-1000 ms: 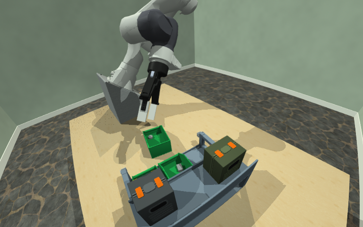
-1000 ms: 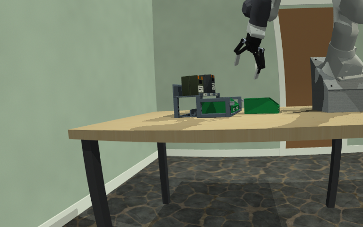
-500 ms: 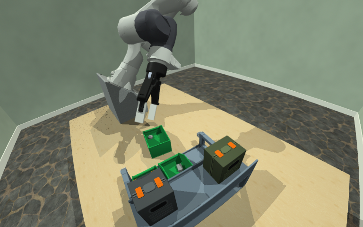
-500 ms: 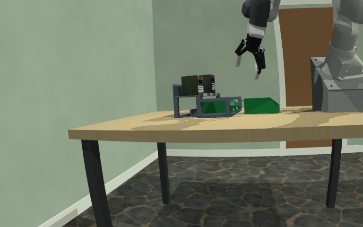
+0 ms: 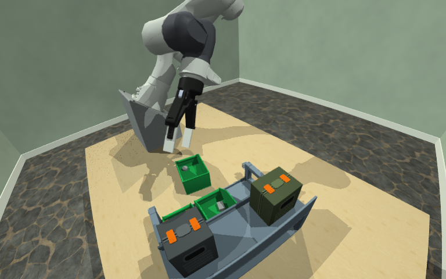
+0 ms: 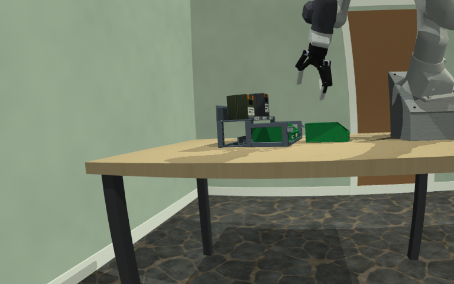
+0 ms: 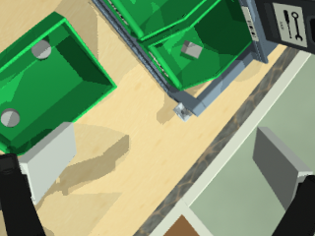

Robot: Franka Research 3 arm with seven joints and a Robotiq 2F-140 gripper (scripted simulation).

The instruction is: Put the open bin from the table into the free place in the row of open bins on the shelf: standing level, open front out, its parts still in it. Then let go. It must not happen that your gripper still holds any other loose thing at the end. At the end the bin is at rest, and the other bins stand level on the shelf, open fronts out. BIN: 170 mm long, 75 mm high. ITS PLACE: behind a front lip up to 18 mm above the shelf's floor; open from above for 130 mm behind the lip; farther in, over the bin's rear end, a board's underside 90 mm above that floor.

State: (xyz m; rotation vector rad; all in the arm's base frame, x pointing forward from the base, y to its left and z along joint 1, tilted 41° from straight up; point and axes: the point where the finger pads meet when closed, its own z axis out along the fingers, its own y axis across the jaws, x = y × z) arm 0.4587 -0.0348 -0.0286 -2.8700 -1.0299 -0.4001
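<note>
The dark grey box lies 240 mm ahead of my hand, 110 mm to the right of it and 50 mm below it. The rest, counted from my hand: shelf's upper board (270 mm ahead, 120 mm below); then olive case (280 mm ahead, 110 mm to the left, 70 mm below); then shelf floor (210 mm ahead, 10 mm to the left, 210 mm below).
</note>
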